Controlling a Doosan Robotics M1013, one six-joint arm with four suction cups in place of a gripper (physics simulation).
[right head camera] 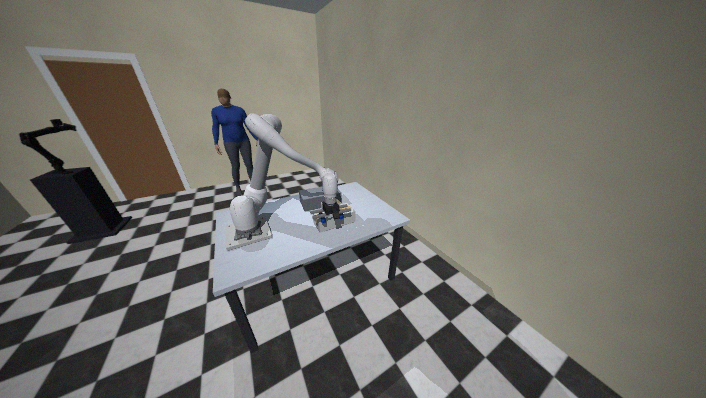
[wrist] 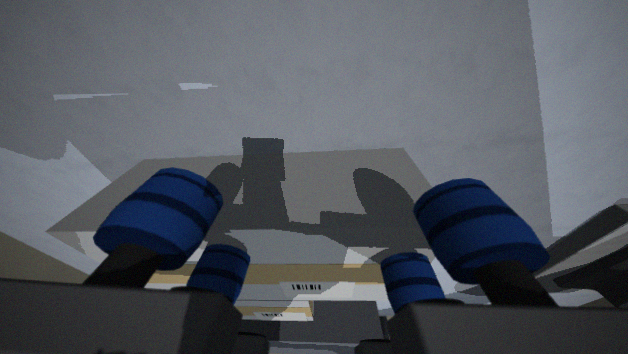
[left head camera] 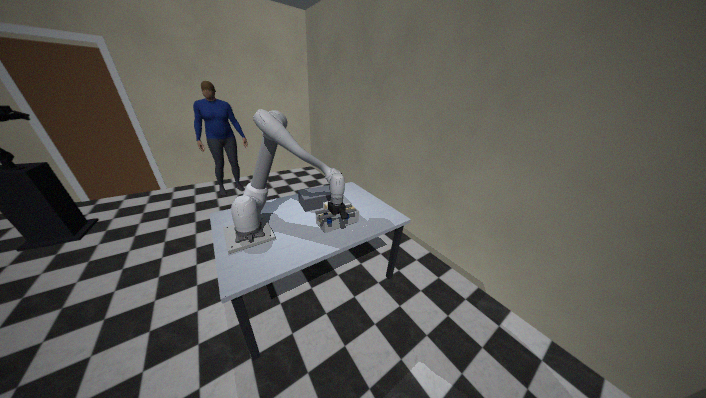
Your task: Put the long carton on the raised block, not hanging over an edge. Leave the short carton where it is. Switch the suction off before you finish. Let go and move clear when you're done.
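Frame: origin at the arm's base, x back, y right, z up, level; millimetres.
Seen in the pictures: hand, its tool point: (right head camera: 331,217) (wrist: 316,235) (left head camera: 336,217); arm's base, origin of its link: (right head camera: 248,230) (left head camera: 249,232).
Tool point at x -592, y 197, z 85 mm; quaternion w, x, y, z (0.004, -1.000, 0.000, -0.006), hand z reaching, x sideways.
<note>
Offsets run from my tool point to a thing's middle. "pt": to the spot under its first point. Level surfaces: height alone.
My four-cup gripper (left head camera: 337,219) (right head camera: 332,218) (wrist: 320,225) hangs over the near part of the pale raised block {dx -53, dy -85, dz -58 mm} (left head camera: 353,218) (right head camera: 327,227) (wrist: 320,182). Its blue cups show bare in the wrist view, with no carton on them; their shadows fall on the block. The long carton {pt dx +6, dy -78, dz -7 mm} (wrist: 320,274), with a tan top and a white barcode label, lies crosswise low in the wrist view, behind the front cups. The short carton {dx -78, dy -220, dz -58 mm} (wrist: 272,315) lies beyond it, partly hidden. In the head views the arm and gripper cover much of both cartons. I cannot tell whether the long carton touches the block.
A grey open box {dx -41, dy -446, dz -50 mm} (left head camera: 313,201) (right head camera: 311,201) stands behind the cartons on the table {dz -111 mm} (left head camera: 280,260) (right head camera: 280,255). The arm's base plate (left head camera: 251,244) (right head camera: 250,243) is at the table's left. A person (left head camera: 215,120) (right head camera: 231,122) stands behind the table.
</note>
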